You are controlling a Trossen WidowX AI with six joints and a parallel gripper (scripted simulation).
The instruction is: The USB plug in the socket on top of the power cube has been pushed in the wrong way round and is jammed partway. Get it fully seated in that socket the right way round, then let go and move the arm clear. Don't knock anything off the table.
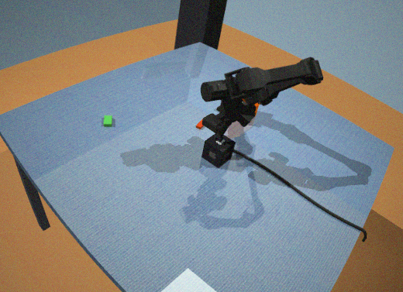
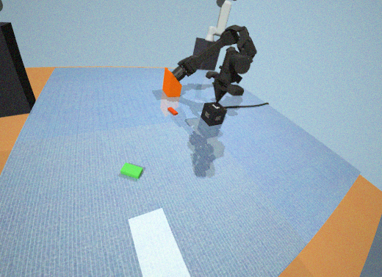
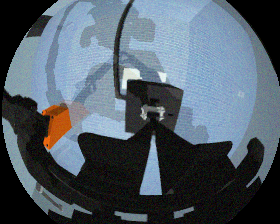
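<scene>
The USB plug is 2 cm below my gripper tip. Round my gripper tip: green block: 41 cm to the right, 13 cm ahead, 10 cm below; then red-orange block: 14 cm to the right, 12 cm behind, 10 cm below.
</scene>
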